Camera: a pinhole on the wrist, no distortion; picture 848 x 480 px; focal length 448.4 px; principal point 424.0 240.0 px. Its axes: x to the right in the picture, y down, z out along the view. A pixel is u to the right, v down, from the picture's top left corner.
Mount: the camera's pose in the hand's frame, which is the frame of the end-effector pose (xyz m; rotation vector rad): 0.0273 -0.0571 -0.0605 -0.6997 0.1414 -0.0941
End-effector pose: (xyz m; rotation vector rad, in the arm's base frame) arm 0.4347 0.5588 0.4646 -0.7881 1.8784 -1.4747
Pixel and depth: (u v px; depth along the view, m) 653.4 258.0 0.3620
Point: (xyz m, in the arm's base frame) 0.3952 0.2712 0.2463
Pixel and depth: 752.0 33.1 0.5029
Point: 0.4741 -0.0528 0.2992
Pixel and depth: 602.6 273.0 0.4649
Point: 0.4280 0.2343 0.1538
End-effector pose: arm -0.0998 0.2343 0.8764 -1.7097 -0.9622 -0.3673
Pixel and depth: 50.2 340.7 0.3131
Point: -0.0714 0.2829 0.5517
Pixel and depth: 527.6 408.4 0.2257
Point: 0.0711 0.3168 0.8423
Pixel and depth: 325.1 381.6 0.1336
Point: -0.0421 0.2524 0.8430
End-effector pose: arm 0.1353 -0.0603 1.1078 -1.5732 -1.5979 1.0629
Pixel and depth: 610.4 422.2 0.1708
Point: 0.1558 0.0601 1.0049
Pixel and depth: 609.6 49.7 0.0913
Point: 0.0877 0.0154 1.1167
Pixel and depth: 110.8 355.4 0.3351
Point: 0.1229 -0.2344 0.8246
